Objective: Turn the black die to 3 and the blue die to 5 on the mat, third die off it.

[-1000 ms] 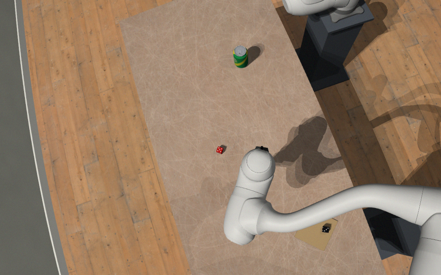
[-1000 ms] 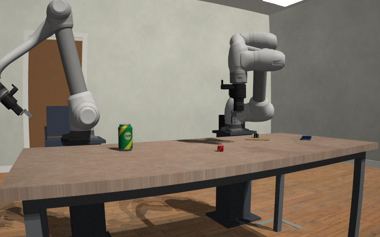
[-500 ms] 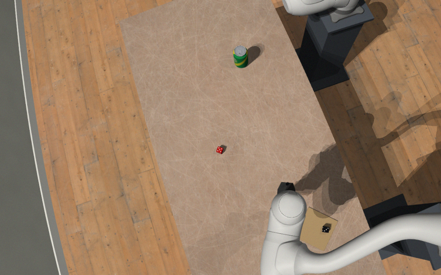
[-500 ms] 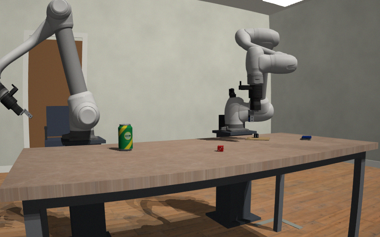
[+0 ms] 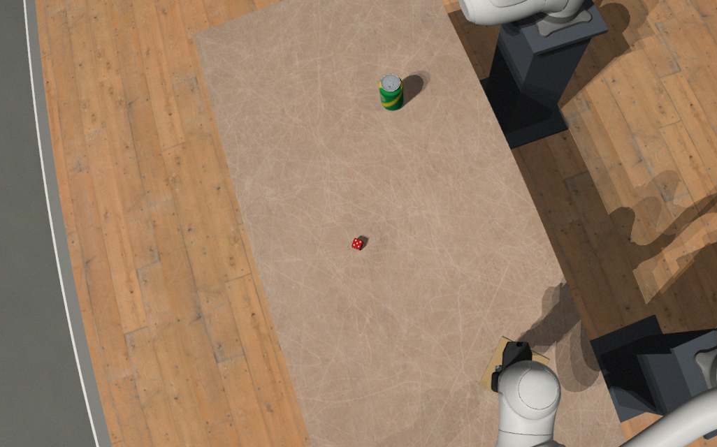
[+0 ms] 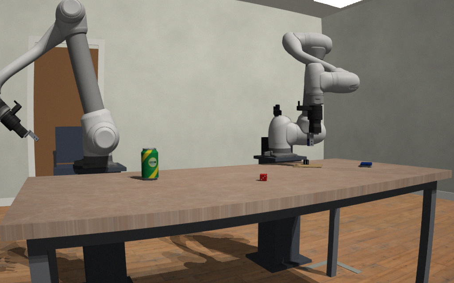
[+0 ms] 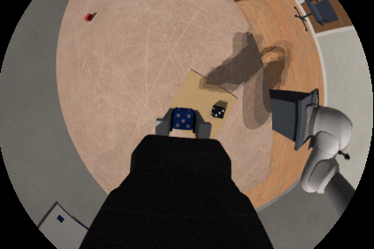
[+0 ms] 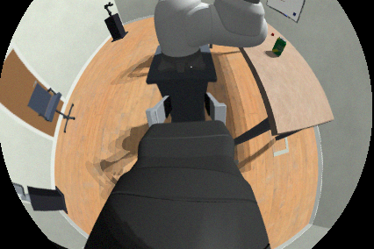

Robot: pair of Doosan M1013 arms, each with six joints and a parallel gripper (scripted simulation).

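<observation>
Right now my left hand is 40 mm past the tan mat, 20 mm to the right of it and 120 mm above it. Also, from my left hand: black die (70 mm behind, 40 mm to the left, 110 mm below); then red die (230 mm ahead, 440 mm to the right, 110 mm below); then blue die (10 mm below).
</observation>
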